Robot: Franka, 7 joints.
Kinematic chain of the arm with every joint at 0, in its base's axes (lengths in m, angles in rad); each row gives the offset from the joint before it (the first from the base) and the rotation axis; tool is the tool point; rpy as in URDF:
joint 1: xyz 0 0 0.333 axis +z
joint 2: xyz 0 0 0 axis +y
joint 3: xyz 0 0 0.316 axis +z
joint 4: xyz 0.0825 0 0 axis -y
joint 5: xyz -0.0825 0 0.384 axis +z
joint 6: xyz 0 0 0 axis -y
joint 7: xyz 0.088 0 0 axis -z
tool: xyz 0 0 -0.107 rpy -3.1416 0 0
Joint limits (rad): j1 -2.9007..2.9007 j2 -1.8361..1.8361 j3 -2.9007..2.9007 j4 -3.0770..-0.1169 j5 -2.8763..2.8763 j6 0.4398..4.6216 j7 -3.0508..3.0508
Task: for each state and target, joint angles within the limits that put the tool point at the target. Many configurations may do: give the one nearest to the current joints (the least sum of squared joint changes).
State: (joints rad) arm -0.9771 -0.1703 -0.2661 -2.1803 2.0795 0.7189 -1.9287
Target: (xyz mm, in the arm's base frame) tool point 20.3 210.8 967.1
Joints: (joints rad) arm -0.8754 -0.9589 0.0909 -1.5537 2.2048 0.7507 -1.9287
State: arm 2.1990 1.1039 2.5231 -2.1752 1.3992 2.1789 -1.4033
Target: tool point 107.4 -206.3 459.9
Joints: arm 2.2294 1.2741 2.5775 -3.0648 1.2440 1.9285 -1.4033
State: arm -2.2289 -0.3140 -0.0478 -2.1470 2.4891 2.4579 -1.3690
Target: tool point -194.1 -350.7 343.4
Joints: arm -2.1124 -0.3173 0.0638 -2.6627 2.5050 2.5756 -1.3690
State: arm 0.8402 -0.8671 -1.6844 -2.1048 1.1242 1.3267 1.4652
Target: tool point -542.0 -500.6 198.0
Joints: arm 0.1055 -1.2434 -2.3448 -1.2724 1.2778 1.7998 1.4652
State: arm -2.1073 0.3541 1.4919 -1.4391 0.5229 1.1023 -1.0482
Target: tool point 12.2 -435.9 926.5
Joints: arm -2.5870 0.4772 1.5651 -0.7054 0.6551 1.2063 -1.0482
